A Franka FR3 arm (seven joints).
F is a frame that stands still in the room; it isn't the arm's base.
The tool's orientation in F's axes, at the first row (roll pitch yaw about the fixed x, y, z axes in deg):
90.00, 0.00, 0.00
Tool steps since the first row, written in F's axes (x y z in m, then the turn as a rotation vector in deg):
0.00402, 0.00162, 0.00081, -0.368, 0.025, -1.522
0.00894, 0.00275, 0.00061, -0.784, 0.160, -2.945
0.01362, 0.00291, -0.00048, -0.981, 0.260, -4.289
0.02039, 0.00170, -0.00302, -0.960, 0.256, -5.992
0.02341, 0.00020, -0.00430, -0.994, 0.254, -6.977
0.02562, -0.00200, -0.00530, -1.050, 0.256, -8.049
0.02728, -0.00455, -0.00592, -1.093, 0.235, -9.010
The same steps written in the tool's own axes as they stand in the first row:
0.00402, 0.00081, -0.00162, -0.368, -1.522, -0.025
0.00894, 0.00061, -0.00275, -0.784, -2.945, -0.160
0.01362, -0.00048, -0.00291, -0.981, -4.289, -0.260
0.02039, -0.00302, -0.00170, -0.960, -5.992, -0.256
0.02341, -0.00430, -0.00020, -0.994, -6.977, -0.254
0.02562, -0.00530, 0.00200, -1.050, -8.049, -0.256
0.02728, -0.00592, 0.00455, -1.093, -9.010, -0.235

